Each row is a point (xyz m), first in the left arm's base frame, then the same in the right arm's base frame.
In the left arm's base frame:
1: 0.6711 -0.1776 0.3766
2: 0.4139 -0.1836 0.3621
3: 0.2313 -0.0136 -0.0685
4: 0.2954 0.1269 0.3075
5: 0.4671 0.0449 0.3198
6: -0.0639 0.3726 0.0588
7: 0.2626 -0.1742 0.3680
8: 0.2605 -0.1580 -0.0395
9: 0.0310 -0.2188 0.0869
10: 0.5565 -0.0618 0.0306
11: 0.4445 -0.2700 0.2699
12: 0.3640 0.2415 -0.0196
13: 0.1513 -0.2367 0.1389
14: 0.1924 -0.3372 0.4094
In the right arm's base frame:
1: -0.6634 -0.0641 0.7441
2: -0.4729 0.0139 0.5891
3: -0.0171 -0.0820 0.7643
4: -0.2749 0.2320 0.7523
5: -0.4254 0.1232 0.7956
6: 0.2054 0.3671 0.8006
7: -0.3671 0.0778 0.5011
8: -0.0931 -0.1719 0.6712
9: -0.0289 -0.0506 0.4398
10: -0.3251 -0.1667 0.8901
11: -0.4556 -0.1149 0.5844
12: -0.0793 0.0757 1.0016
13: -0.1530 -0.0722 0.4803
14: -0.3855 0.0185 0.3298

